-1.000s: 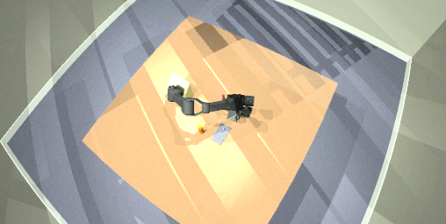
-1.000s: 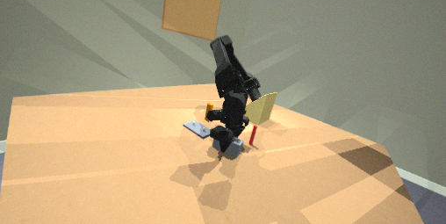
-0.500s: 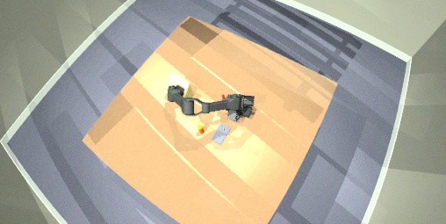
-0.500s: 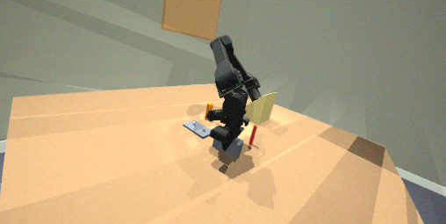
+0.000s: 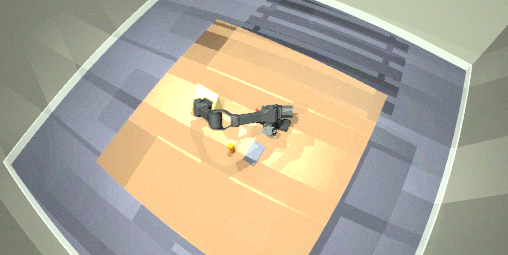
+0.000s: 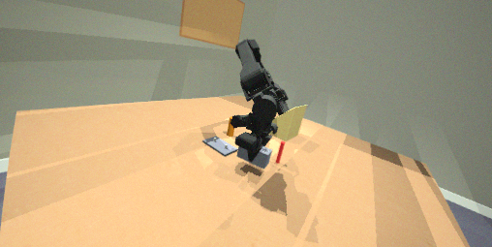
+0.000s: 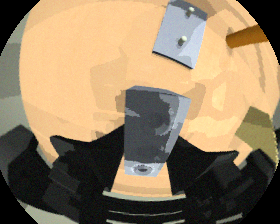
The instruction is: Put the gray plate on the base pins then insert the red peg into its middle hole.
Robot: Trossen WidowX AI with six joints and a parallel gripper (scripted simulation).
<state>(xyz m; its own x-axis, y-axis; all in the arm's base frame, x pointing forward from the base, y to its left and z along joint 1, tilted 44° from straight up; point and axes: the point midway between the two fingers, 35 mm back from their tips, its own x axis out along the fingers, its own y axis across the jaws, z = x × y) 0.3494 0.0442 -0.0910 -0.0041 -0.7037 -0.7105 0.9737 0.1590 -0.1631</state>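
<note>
The base lies 1 cm behind my gripper tip, 16 cm to the right of it and 3 cm below it. From my gripper tip the other things lie so: red peg: 11 cm behind, 3 cm to the left; then gray plate: 3 cm above; then orange cylinder: 11 cm behind, 21 cm to the right.
</note>
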